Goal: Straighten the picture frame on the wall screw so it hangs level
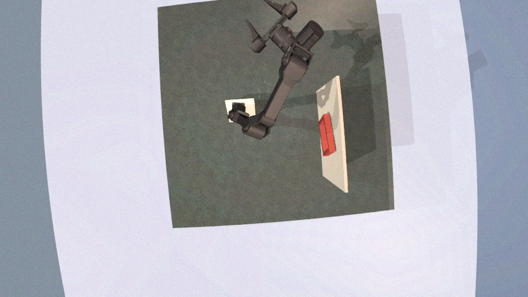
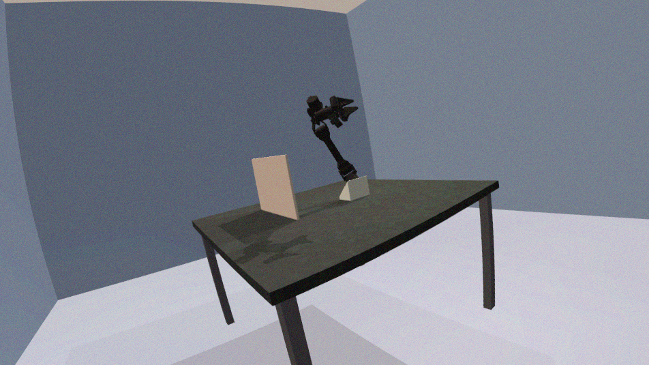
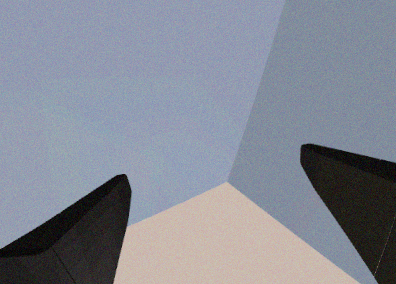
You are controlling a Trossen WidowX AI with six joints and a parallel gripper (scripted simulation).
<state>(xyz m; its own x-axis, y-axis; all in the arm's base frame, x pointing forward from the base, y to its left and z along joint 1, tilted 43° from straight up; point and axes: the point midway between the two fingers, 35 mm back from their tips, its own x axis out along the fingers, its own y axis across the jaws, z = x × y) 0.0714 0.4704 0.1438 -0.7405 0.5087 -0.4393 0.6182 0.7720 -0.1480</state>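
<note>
Right now my gripper tip is 350 mm short of the picture frame, 390 mm to the left of it and 330 mm above it. Also, from my gripper tip: beige wall panel: 360 mm ahead, 380 mm to the right, 340 mm below.
</note>
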